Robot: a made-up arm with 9 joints. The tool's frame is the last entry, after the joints.
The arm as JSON. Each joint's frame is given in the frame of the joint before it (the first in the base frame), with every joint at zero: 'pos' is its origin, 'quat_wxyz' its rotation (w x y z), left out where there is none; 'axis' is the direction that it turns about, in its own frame. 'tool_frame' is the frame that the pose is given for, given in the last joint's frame.
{
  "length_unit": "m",
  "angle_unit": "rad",
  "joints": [
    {
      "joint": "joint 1",
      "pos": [
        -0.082,
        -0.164,
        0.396
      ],
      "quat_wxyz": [
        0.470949,
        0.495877,
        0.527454,
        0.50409
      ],
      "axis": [
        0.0,
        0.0,
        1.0
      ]
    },
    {
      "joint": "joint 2",
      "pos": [
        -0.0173,
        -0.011,
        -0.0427
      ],
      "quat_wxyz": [
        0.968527,
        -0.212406,
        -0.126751,
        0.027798
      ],
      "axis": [
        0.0,
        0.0,
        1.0
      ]
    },
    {
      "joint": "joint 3",
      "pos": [
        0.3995,
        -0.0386,
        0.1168
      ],
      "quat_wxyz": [
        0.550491,
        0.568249,
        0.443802,
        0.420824
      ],
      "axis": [
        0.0,
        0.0,
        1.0
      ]
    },
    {
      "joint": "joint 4",
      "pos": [
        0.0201,
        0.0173,
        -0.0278
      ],
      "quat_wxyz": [
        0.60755,
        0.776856,
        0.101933,
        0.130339
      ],
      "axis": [
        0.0,
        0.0,
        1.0
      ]
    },
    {
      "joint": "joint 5",
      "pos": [
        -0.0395,
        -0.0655,
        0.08
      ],
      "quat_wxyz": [
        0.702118,
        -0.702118,
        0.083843,
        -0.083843
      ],
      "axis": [
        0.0,
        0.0,
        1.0
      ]
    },
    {
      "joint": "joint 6",
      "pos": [
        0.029,
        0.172,
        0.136
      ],
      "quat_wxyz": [
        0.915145,
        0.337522,
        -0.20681,
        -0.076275
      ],
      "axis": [
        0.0,
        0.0,
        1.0
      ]
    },
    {
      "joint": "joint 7",
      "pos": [
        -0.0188,
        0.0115,
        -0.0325
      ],
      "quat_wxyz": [
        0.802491,
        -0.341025,
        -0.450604,
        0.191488
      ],
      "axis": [
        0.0,
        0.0,
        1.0
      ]
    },
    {
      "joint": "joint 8",
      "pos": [
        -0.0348,
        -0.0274,
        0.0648
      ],
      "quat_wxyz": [
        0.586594,
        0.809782,
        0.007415,
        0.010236
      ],
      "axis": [
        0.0,
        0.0,
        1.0
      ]
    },
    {
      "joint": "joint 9",
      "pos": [
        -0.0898,
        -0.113,
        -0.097
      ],
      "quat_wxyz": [
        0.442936,
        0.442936,
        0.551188,
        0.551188
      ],
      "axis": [
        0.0,
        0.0,
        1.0
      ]
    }
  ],
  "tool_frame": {
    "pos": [
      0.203,
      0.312,
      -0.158
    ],
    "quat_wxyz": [
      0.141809,
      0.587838,
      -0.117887,
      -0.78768
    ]
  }
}
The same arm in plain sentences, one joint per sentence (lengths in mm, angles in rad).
The arm has nine revolute joints in a row. What follows holds with every joint at zero, and every direction is one of the base frame's. Joint 1 is mounted 82 mm along -x and 164 mm along -y and 396 mm along +z from the base frame's origin and rotates about the direction (0.99674, 0.064703, -0.048202). Joint 2 is mounted 42 mm along -x and 20 mm along -y and 9 mm along -z from joint 1 and rotates about the direction (0.910939, -0.200008, 0.360815). Joint 3 is mounted 191 mm along +x and 369 mm along +y and 46 mm along +z from joint 2 and rotates about the direction (0.22779, 0.961758, -0.152093). Joint 4 is mounted 3 mm along +x and 25 mm along -y and 29 mm along +z from joint 3 and rotates about -x. Joint 5 is mounted 80 mm along -x and 73 mm along -y and 23 mm along -z from joint 4 and rotates about +y. Joint 6 is mounted 172 mm along +x and 136 mm along +y and 29 mm along +z from joint 5 and rotates about the direction (-0.586215, 0.686617, -0.430011). Joint 7 is mounted 33 mm along +x and 21 mm along -y and 3 mm along -z from joint 6 and rotates about the direction (0.311605, 0.212203, -0.926214). Joint 8 is mounted 5 mm along -x and 19 mm along -y and 76 mm along -z from joint 7 and rotates about -x. Joint 9 is mounted 97 mm along +x and 112 mm along -y and 91 mm along +z from joint 8 and rotates about +y. The tool frame, which is the frame that the pose is given for, is mounted 312 mm along -x and 158 mm along -y and 203 mm along -z from joint 9; its axes are the base frame's turned by roll -0.0882, pitch -0.272 and yaw -1.1855 rad (as in URDF: about the fixed x, then y, then z).
